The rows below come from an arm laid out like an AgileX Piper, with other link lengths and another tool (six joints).
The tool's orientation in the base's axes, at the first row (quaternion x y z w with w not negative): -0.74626, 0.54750, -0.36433, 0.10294
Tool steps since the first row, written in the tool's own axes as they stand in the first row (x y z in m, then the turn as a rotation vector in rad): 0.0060, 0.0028, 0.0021, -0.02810, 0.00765, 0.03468; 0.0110, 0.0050, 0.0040, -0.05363, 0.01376, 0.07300; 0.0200, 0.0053, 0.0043, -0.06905, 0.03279, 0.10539; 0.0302, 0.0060, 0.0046, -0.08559, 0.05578, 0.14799; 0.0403, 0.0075, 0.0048, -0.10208, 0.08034, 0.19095
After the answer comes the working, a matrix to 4 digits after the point.
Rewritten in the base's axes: 0.0001, -0.0069, -0.0005, 0.01330, 0.01366, -0.04108; 0.0004, -0.0127, -0.0009, 0.03047, 0.02472, -0.08279; 0.0016, -0.0209, 0.0026, 0.03553, 0.02331, -0.12306; 0.0026, -0.0303, 0.0064, 0.04420, 0.01890, -0.17328; 0.0030, -0.0400, 0.0098, 0.05195, 0.01376, -0.22461
The tool's axes in the first row as the columns of a matrix, in the base's axes (rounded; the answer above uses it unrounded):
0.1350, -0.7422, 0.6565
-0.8922, -0.3793, -0.2453
0.4311, -0.5526, -0.7133

